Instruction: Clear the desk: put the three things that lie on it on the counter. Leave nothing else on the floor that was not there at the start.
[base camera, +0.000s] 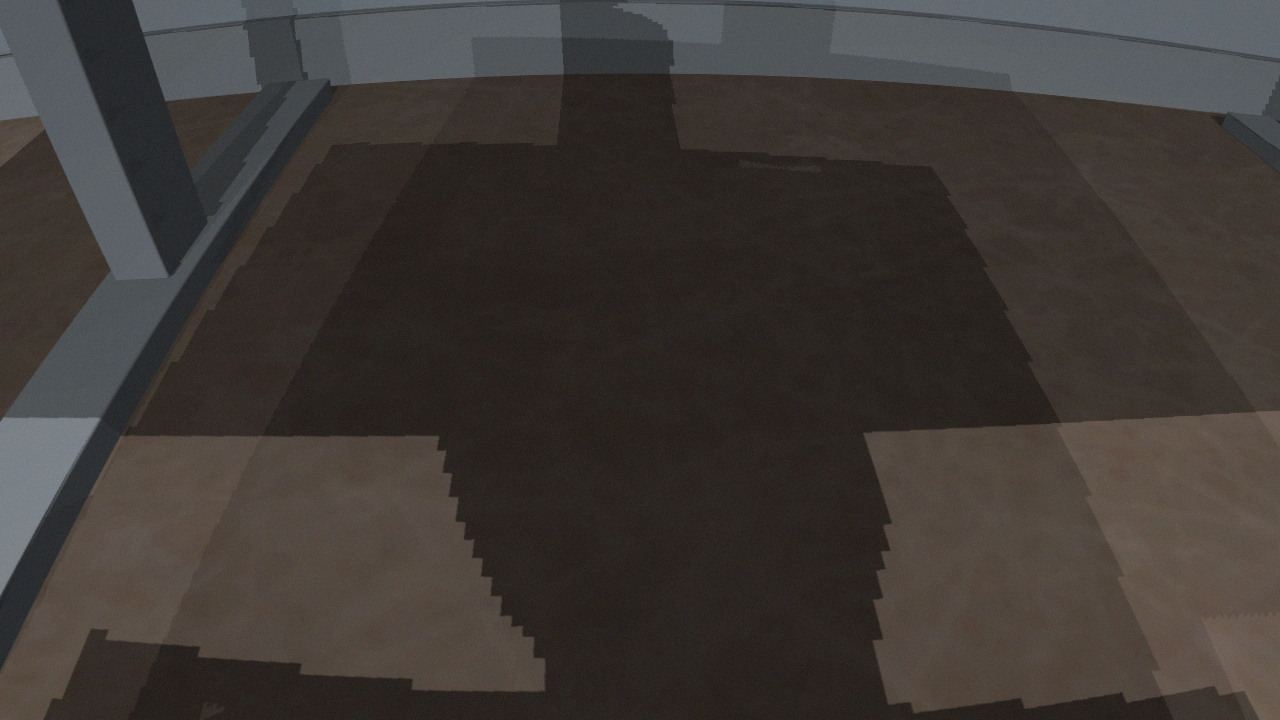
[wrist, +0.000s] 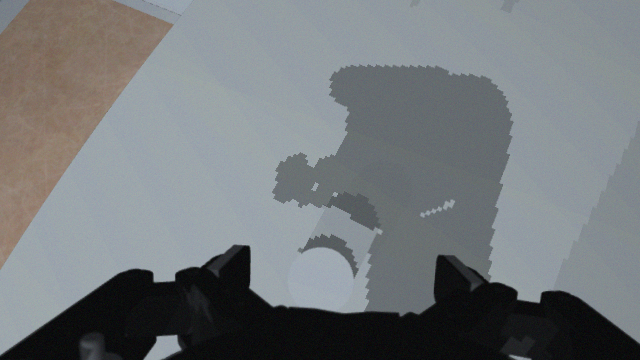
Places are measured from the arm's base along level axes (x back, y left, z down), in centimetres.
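Where they show: gripper, fingertip midpoint: (wrist: 341, 271).
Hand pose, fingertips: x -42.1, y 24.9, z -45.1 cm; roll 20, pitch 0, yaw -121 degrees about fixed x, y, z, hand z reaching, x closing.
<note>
After its pixels a point has its place.
A pale, round-topped thing (wrist: 321, 277) {x -41.1, y 25.9, z -34.7 cm} stands on the light grey desk (wrist: 200, 125) {x -46.2, y 43.5, z -32.3 cm} in the wrist view, seen from above at the lower middle. Its lower edge is hidden behind the black gripper body. My gripper (wrist: 341, 271) {x -42.1, y 24.9, z -45.1 cm} is open, with nothing between its fingers. It is above the desk, and the round thing shows between the fingertips, nearer the left one. How high the fingers are above it I cannot tell. The other two things and the counter do not show in either view.
In the base camera view, a grey desk leg (base camera: 98, 134) {x -50.4, y 38.4, z 24.8 cm} stands on a long foot bar (base camera: 89, 340) at the left. Another foot bar (base camera: 1257, 134) {x -93.0, y -77.0, z 37.4 cm} shows at the far right. A pale wall (base camera: 402, 58) {x -93.9, y 31.9, z 36.8 cm} runs across the back. Brown floor (wrist: 65, 100) {x -36.6, y 143.7, z 39.7 cm} lies left of the desk in the wrist view.
</note>
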